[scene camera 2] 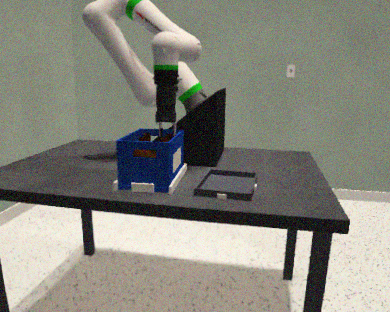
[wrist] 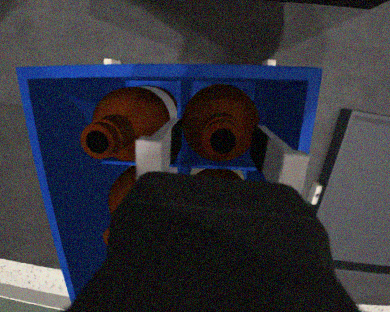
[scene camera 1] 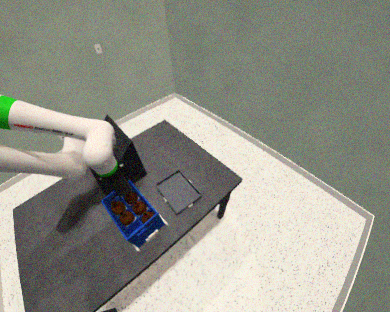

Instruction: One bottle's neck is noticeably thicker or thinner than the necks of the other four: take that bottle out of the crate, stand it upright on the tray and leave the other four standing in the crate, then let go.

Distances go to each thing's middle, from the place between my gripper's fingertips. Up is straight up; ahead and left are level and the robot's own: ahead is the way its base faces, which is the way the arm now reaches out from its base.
Right now the brown bottle (wrist: 122, 185) is 90 mm ahead of my hand, 80 mm to the right of it and 70 mm below it.
